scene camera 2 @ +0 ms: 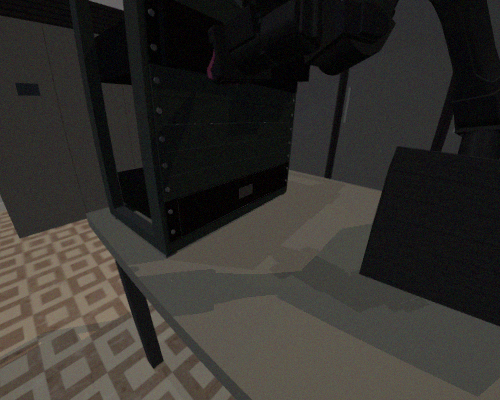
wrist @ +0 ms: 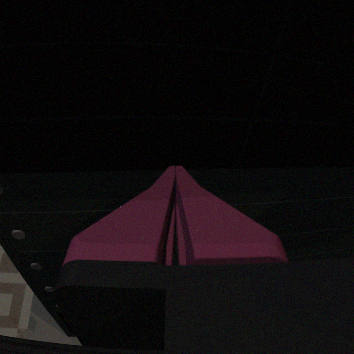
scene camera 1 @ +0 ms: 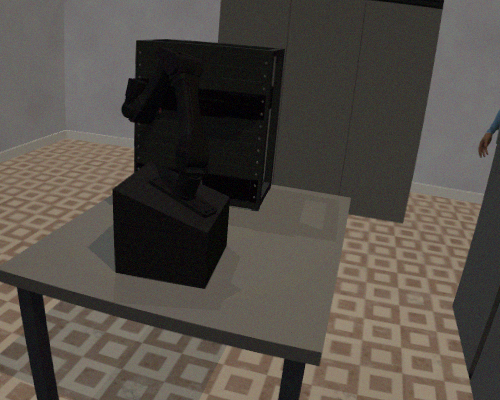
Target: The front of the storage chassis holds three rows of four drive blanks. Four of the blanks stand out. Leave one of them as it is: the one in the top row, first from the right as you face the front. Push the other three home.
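Pixels of known places: gripper, fingertip midpoint: (scene camera 2: 208, 74) (wrist: 175, 177) (scene camera 1: 160, 110); arm's base at its link origin: (scene camera 2: 472, 175) (scene camera 1: 182, 197).
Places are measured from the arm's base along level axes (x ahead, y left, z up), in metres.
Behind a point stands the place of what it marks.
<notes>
The storage chassis (scene camera 1: 232, 105) {z 0.198, x 0.401, y 0.062 m} (scene camera 2: 182, 40) {z 0.186, x 0.364, y 0.391 m} is a very dark band across the rack. In the wrist view its dark face (wrist: 175, 85) {z 0.192, x 0.374, y 0.344 m} fills the upper part, with faint thin lines. It is too dark to make out single drive blanks or tell which stand out. My gripper (scene camera 2: 212, 70) {z 0.145, x 0.375, y 0.339 m} (wrist: 175, 177) {z 0.145, x 0.375, y 0.339 m} is shut and empty, its two magenta fingers meeting at the tips. The tips are at the lower part of the chassis front, toward its left side; whether they touch it I cannot tell. In scene camera 1 the arm covers part of the chassis.
The rack (scene camera 1: 259, 145) {z 0.057, x 0.472, y -0.022 m} (scene camera 2: 146, 125) {z 0.060, x 0.374, y 0.455 m} has screw-dotted posts and plain panels (scene camera 2: 225, 135) {z 0.034, x 0.403, y 0.286 m} (wrist: 45, 220) {z 0.095, x 0.374, y 0.413 m} below the chassis. A lower dark unit (scene camera 2: 215, 205) {z -0.123, x 0.395, y 0.320 m} has a small light label. The arm's black pedestal (scene camera 1: 160, 235) {z -0.062, x -0.127, y -0.017 m} (scene camera 2: 435, 225) {z -0.061, x 0.020, y 0.160 m} stands on the table (scene camera 1: 280, 280) {z -0.198, x 0.056, y -0.293 m} (scene camera 2: 300, 340) {z -0.198, x 0.092, y 0.376 m}. A person's hand (scene camera 1: 484, 144) shows at the far right.
</notes>
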